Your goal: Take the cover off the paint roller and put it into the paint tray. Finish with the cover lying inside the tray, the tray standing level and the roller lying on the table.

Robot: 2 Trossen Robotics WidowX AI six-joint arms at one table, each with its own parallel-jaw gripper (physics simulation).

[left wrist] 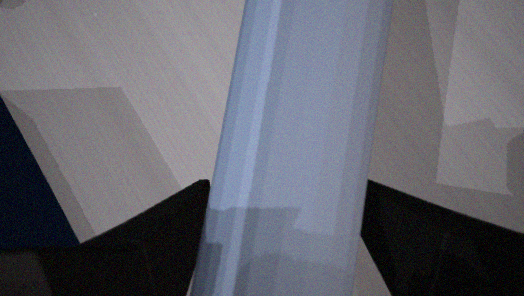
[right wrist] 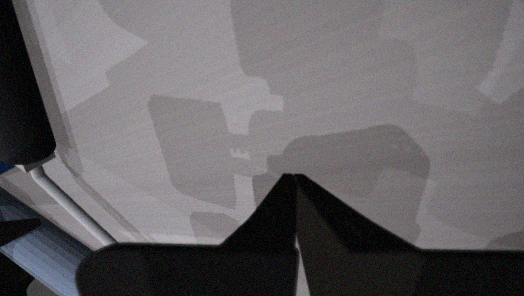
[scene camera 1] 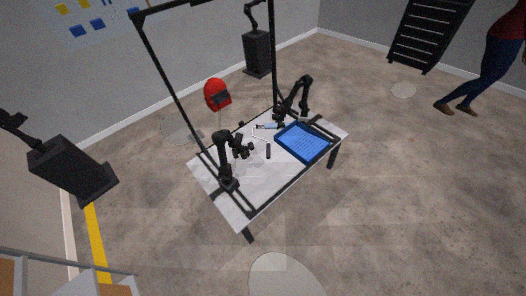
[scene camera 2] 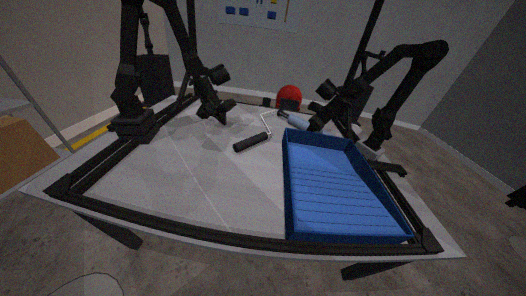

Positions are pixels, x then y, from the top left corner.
Labels:
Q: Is my right gripper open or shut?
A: Shut.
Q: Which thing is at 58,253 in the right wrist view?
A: A roller cover.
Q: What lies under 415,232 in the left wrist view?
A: My left gripper.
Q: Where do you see a blue paint tray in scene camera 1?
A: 304,144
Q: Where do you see a blue paint tray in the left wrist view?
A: At 39,219

